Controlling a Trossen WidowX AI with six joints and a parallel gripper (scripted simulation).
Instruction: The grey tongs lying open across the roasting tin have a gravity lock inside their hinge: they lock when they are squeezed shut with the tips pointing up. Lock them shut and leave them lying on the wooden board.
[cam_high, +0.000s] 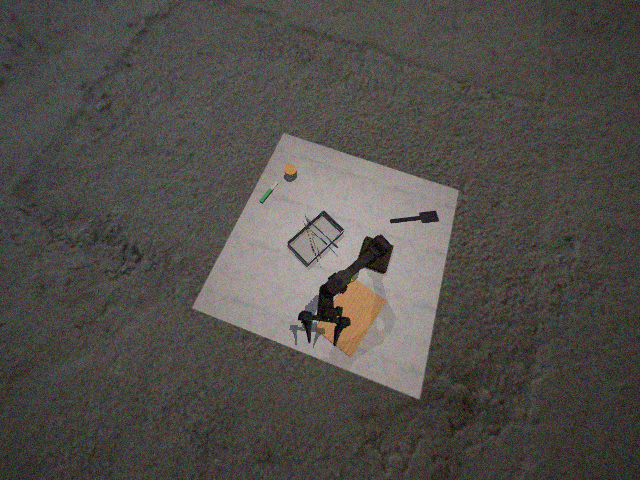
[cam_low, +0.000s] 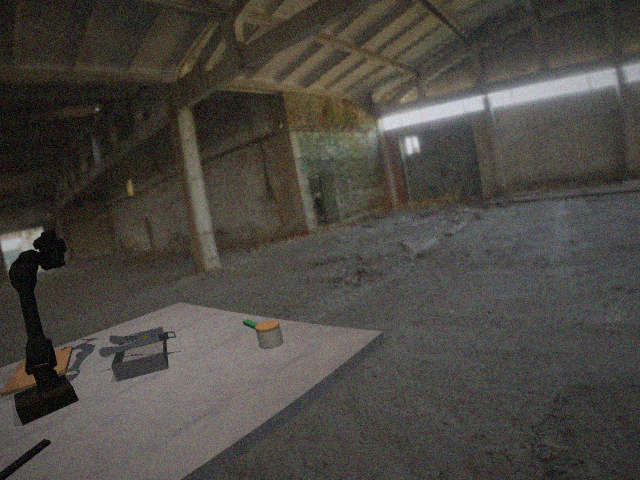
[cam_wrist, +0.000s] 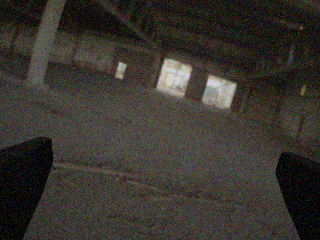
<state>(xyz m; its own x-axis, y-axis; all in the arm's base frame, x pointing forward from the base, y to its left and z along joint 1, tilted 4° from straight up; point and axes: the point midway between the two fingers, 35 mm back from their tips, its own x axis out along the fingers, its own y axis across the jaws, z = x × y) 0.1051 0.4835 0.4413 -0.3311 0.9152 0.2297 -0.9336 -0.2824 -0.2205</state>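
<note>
My gripper tip is 250 mm short of the roasting tin, 480 mm to the left of it and 430 mm above it. Round my gripper tip: green-handled tool: 660 mm ahead, 640 mm to the right, 450 mm below; then black spatula: 280 mm behind, 900 mm to the right, 460 mm below; then wooden board: 130 mm behind, 160 mm to the right, 450 mm below.
</note>
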